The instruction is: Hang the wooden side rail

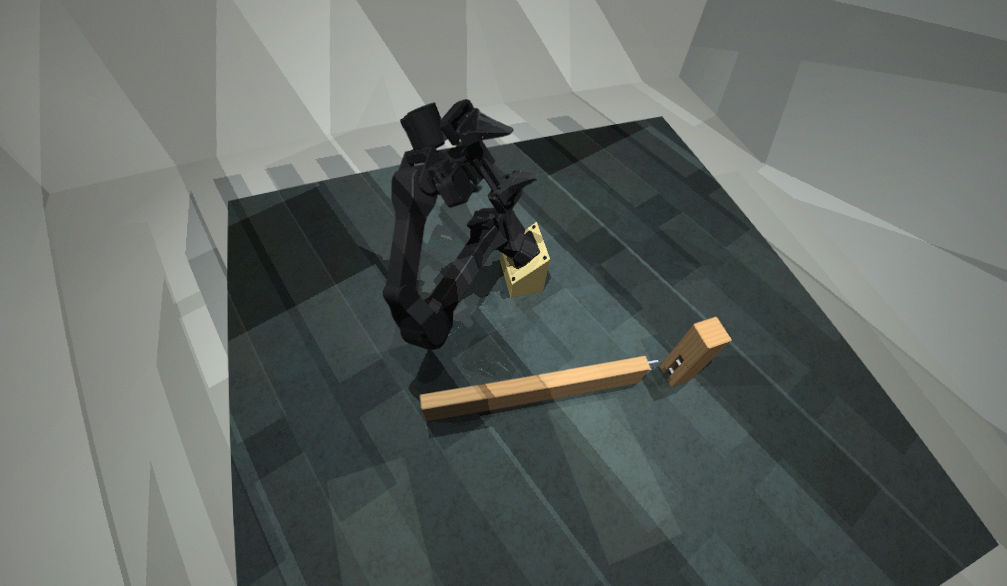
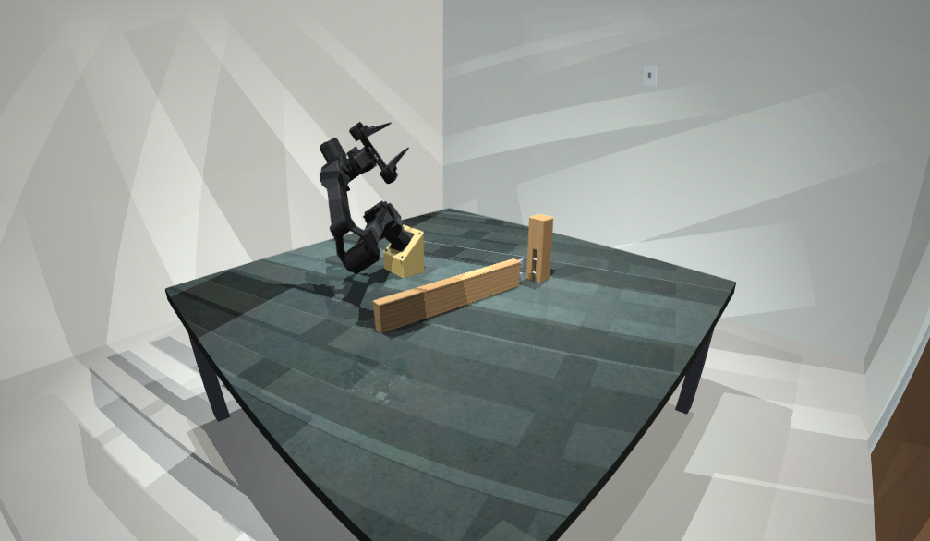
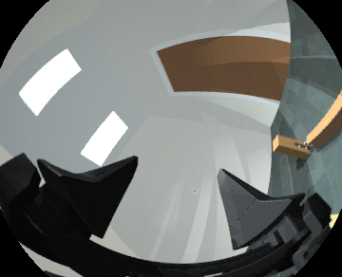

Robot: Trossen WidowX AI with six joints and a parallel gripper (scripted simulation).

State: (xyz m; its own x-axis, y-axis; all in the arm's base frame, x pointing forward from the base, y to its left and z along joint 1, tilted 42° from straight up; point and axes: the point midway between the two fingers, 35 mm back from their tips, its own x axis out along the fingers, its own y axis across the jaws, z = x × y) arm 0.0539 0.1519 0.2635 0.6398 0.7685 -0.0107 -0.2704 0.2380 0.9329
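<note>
Now: the headboard post 33 cm below my gripper tip, 28 cm to the left of it and 25 cm ahead of it.
</note>
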